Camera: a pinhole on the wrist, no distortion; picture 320 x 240 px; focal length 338.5 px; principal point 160.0 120.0 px. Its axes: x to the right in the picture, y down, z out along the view. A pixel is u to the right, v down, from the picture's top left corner.
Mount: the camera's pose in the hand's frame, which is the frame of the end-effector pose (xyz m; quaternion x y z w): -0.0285 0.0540 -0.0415 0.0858 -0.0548 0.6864 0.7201
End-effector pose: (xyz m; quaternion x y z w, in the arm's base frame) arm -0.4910 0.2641 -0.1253 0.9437 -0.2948 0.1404 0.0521
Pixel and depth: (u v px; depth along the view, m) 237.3 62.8 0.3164
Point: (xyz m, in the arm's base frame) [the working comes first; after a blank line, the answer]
In the camera's frame: 0.0723 -0.0535 0.3164

-0.4272 0.1424 -0.3797
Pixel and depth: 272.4 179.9 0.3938
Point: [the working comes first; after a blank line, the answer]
In the camera's frame: 0.1308 0.0697 0.3938

-0.5243 0.1500 -0.5026
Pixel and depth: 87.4 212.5 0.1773
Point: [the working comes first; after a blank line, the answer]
In the camera's frame: -0.0380 0.0484 0.1773

-0.5085 0.2935 -0.2681
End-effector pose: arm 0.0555 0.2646 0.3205 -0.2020 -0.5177 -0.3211 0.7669
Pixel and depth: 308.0 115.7 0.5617
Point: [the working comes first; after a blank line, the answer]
In the camera's frame: 0.2456 -0.0071 0.5617

-0.1828 0.7483 0.5496
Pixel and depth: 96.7 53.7 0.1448
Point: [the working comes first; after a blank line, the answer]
In the camera's frame: -0.0271 -0.0284 0.1448

-0.0074 0.3218 0.3600
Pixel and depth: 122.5 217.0 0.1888
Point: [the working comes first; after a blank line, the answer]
In the camera's frame: -0.0209 0.0541 0.1888

-0.0596 0.3761 0.3043
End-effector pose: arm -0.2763 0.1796 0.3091 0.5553 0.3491 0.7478 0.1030
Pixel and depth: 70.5 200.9 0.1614
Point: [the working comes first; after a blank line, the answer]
In the camera's frame: -0.0427 0.0386 0.1614

-0.1585 0.2037 0.2651
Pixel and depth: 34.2 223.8 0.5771
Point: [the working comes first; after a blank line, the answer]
In the camera's frame: -0.2145 0.1770 0.5771

0.1746 0.4678 0.0631
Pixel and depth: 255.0 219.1 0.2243
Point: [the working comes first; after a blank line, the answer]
In the camera's frame: 0.0629 0.0657 0.2243

-0.0545 0.1598 0.3209
